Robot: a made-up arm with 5 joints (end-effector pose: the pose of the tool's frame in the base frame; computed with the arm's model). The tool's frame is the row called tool. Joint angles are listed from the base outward.
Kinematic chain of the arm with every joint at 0, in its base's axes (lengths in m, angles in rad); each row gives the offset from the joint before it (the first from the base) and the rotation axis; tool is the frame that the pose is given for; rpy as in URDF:
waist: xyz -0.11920 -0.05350 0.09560 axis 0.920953 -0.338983 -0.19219
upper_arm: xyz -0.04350 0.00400 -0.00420 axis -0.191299 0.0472 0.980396
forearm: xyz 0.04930 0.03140 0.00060 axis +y
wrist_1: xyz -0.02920 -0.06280 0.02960 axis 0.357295 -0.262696 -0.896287
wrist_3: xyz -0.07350 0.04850 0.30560 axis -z
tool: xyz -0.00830 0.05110 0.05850 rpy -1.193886 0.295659 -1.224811
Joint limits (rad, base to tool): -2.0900..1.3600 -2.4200..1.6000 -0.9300..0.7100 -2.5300..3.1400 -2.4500..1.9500
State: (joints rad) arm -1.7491 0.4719 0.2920 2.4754 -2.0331
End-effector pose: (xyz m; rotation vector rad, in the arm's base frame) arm -0.2630 0.3286 0.0442 -2.3961 -0.1468 -0.5222
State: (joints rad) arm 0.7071 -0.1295 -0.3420 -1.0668 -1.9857
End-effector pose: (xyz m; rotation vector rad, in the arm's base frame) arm -0.4033 -0.1597 0.3649 -1.3531 -0.8994 0.9843
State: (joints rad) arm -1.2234 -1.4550 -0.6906 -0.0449 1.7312
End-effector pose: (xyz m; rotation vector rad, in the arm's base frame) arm -0.2414 0.2987 0.0878 1.3486 -0.5009 -2.4320
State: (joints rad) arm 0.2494 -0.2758 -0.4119 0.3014 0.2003
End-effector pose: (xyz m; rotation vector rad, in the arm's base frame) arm -0.3788 -0.0243 0.4080 0.1777 0.9611 -1.4398
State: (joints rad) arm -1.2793 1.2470 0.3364 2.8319 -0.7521
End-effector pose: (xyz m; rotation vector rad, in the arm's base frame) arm -0.2278 0.3457 0.2048 -1.2841 0.2651 -1.4908
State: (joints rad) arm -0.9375 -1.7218 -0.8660 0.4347 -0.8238
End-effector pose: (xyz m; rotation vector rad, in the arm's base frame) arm -0.1767 0.3007 -0.0194 -0.9822 -0.5559 -2.2695
